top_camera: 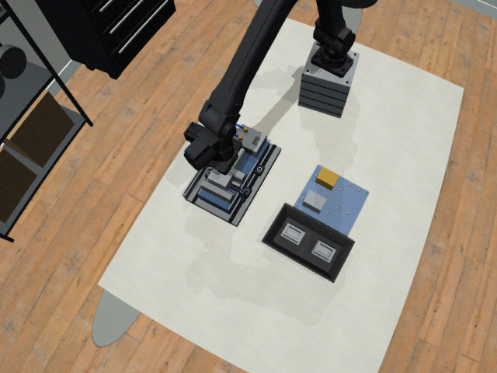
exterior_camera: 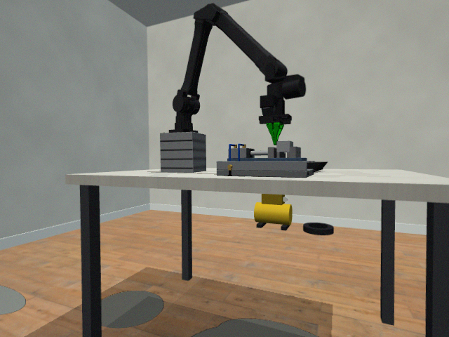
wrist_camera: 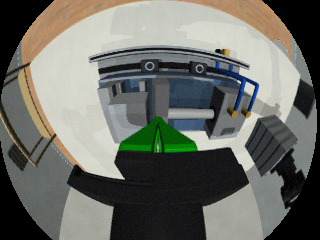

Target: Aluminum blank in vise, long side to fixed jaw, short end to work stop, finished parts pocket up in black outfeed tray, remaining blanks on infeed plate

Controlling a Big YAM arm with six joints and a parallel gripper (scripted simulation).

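My gripper is now 13 cm past the hose-end block, 1 cm to the left of it and 3 cm above it. From my hand the other things lie so: yellow brass blank (18 cm behind, 26 cm to the left, 9 cm below).
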